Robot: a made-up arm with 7 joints. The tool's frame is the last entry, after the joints. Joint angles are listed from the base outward.
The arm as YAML. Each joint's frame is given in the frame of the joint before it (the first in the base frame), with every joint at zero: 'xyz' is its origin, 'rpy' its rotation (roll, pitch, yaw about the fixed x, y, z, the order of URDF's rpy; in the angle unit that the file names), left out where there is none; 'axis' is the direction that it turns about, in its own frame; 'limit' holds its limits. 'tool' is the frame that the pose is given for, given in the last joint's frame.
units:
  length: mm
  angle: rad
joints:
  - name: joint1
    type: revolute
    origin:
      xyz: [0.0, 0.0, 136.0]
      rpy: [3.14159, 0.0, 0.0]
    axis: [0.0, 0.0, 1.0]
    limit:
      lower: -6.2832
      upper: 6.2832
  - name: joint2
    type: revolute
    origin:
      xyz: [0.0, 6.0, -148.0]
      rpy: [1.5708, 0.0, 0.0]
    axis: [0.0, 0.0, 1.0]
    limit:
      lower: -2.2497
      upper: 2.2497
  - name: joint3
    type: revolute
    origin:
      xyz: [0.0, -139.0, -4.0]
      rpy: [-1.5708, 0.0, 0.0]
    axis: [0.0, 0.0, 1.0]
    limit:
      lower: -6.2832
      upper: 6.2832
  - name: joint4
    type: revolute
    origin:
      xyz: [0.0, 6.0, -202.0]
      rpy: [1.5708, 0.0, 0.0]
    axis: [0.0, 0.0, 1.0]
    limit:
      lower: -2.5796
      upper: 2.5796
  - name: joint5
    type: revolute
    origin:
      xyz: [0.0, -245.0, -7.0]
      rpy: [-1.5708, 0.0, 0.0]
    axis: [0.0, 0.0, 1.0]
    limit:
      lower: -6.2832
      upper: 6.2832
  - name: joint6
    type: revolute
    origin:
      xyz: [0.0, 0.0, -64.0]
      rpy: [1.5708, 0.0, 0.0]
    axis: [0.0, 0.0, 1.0]
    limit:
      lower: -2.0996
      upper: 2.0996
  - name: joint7
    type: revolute
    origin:
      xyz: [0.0, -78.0, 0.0]
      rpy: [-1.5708, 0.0, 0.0]
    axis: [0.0, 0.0, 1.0]
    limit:
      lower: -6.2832
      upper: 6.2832
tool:
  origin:
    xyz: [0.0, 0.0, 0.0]
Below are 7 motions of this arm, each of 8 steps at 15 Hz.
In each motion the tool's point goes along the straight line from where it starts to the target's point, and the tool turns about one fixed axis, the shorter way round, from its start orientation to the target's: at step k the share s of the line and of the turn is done. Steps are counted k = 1, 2, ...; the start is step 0. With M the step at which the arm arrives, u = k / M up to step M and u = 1 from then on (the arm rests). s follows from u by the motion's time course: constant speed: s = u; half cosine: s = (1 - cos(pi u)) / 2; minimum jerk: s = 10 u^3 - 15 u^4 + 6 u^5.
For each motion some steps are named. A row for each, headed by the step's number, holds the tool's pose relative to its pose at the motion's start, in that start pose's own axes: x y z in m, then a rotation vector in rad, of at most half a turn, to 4 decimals.
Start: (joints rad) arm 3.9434 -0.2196 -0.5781 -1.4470 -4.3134 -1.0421 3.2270
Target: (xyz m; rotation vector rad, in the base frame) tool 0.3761 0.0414 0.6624 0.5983 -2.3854 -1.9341
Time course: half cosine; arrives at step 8
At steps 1, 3, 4, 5, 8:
1: -0.0013 0.0039 0.0074 0.0011 -0.0028 -0.0191
3: -0.0102 0.0315 0.0601 0.0086 -0.0228 -0.1545
4: -0.0165 0.0510 0.0973 0.0139 -0.0369 -0.2503
5: -0.0228 0.0705 0.1346 0.0192 -0.0510 -0.3461
8: -0.0329 0.1020 0.1947 0.0278 -0.0738 -0.5007

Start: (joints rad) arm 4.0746 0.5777 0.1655 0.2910 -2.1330 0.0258 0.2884
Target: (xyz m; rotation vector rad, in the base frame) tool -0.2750 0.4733 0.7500 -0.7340 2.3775 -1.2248
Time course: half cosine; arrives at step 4
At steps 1, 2, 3, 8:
1: -0.0048 0.0139 -0.0004 0.0187 -0.0104 0.0262
2: -0.0163 0.0473 -0.0014 0.0638 -0.0355 0.0893
3: -0.0278 0.0807 -0.0024 0.1089 -0.0605 0.1525
8: -0.0326 0.0946 -0.0028 0.1276 -0.0709 0.1786

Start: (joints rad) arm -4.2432 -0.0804 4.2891 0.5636 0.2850 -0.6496 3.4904
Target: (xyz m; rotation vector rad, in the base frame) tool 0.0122 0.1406 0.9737 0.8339 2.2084 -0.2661
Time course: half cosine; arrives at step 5
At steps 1, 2, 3, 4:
1: 0.0175 -0.0023 -0.0042 -0.0190 -0.0596 0.0160
2: 0.0631 -0.0084 -0.0153 -0.0688 -0.2158 0.0577
3: 0.1196 -0.0160 -0.0290 -0.1303 -0.4088 0.1094
4: 0.1653 -0.0221 -0.0401 -0.1801 -0.5649 0.1512

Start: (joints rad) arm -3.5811 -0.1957 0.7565 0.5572 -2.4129 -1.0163 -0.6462
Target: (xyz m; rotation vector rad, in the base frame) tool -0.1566 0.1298 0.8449 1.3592 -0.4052 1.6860
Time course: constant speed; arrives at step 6
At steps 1, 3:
1: -0.0157 0.0078 0.0029 -0.0198 0.0815 0.0310
3: -0.0470 0.0234 0.0088 -0.0595 0.2446 0.0929

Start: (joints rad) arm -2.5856 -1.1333 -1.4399 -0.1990 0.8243 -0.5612 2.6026
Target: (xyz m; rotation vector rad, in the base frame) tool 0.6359 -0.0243 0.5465 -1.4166 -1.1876 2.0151
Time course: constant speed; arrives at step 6
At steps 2, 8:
2: 0.0659 -0.0377 -0.0039 -0.0799 -0.1431 0.0347
8: 0.1978 -0.1130 -0.0117 -0.2398 -0.4294 0.1040

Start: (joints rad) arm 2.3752 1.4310 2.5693 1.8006 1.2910 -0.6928 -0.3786
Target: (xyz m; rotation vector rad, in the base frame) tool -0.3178 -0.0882 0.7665 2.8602 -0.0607 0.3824
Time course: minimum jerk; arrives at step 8
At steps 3, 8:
3: 0.0188 0.0484 0.0067 0.1838 -0.1536 0.0229
8: 0.0684 0.1760 0.0244 0.6679 -0.5582 0.0833

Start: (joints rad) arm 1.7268 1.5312 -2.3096 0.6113 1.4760 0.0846 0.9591
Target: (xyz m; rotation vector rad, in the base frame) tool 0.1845 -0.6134 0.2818 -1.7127 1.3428 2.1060
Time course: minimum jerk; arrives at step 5
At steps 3, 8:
3: 0.0751 -0.1142 0.0441 -0.3607 -0.0863 0.1523
8: 0.1101 -0.1674 0.0647 -0.5285 -0.1264 0.2231

